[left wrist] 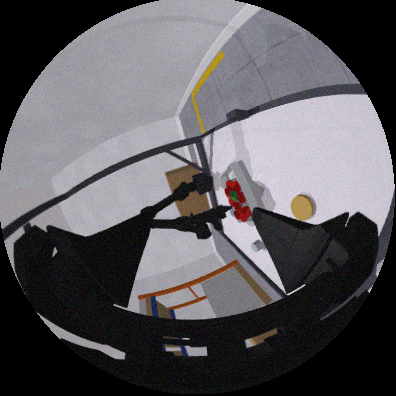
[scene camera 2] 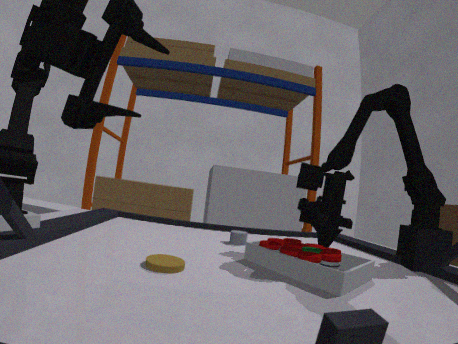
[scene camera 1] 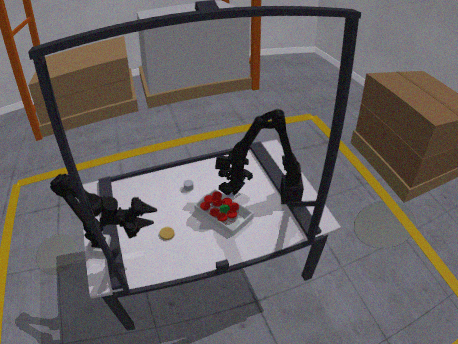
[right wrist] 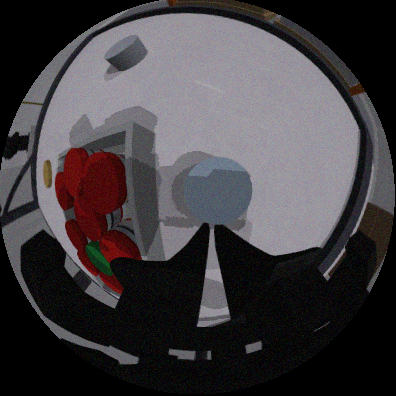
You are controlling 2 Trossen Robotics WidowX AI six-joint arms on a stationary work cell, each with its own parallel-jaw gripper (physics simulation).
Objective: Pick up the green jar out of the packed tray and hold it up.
Note:
In view: the left gripper [scene camera 2: 154, 83], the right gripper [scene camera 2: 321, 252], a grey cylinder [right wrist: 128, 51], a blue-grey cylinder [right wrist: 217, 190] and a dark frame post [left wrist: 150, 152].
The left gripper shows as well in the left wrist view [left wrist: 203, 214] and in scene camera 1 [scene camera 1: 155, 216]. The right gripper is seen too in the right wrist view [right wrist: 210, 226]. Scene camera 2 does not show the blue-grey cylinder, which is hidden by a green jar.

